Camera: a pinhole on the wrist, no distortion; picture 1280 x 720 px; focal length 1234.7 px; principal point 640.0 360.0 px. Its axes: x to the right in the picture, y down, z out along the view. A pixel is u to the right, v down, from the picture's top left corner.
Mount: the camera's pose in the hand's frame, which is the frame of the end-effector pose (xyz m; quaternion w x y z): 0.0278 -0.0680 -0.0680 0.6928 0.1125 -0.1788 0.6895
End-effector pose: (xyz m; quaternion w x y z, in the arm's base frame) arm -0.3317 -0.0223 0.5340 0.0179 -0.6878 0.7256 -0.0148
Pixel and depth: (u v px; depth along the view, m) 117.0 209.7 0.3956
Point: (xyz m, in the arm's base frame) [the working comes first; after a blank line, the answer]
In the camera's frame: -0.1676 -0.0482 0.3956

0.0575 -0.0835 0.3225
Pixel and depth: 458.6 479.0 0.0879
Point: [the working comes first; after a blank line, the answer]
In the camera's frame: -0.0129 0.0085 0.0879

-0.2173 -0.0398 0.5332
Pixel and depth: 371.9 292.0 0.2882
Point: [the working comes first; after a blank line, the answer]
In the camera's frame: -0.0626 -0.0159 0.2882

-0.0837 -0.0525 0.3745
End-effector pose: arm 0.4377 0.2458 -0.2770 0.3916 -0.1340 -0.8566 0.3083
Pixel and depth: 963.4 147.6 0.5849
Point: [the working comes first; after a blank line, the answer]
In the camera's frame: 0.1532 -0.1006 0.5849

-0.0109 -0.0753 -0.3996
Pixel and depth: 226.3 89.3 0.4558
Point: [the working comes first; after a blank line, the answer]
In the camera's frame: -0.1527 -0.0999 0.4558

0.1630 -0.1424 -0.1248
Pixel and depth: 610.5 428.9 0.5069
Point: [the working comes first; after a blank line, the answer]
In the camera's frame: -0.0121 0.0283 0.5069

0.1811 -0.1584 -0.3203
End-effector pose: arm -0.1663 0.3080 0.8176 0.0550 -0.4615 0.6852 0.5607
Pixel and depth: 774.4 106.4 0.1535
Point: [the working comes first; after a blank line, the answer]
In the camera's frame: 0.0167 -0.0315 0.1535

-0.1477 0.3555 0.6787
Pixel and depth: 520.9 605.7 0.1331
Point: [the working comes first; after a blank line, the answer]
In the camera's frame: -0.0128 0.0265 0.1331

-0.0883 0.3588 0.7121
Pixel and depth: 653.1 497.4 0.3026
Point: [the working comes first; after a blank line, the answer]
In the camera's frame: 0.0032 0.0337 0.3026

-0.1090 0.5061 0.6290
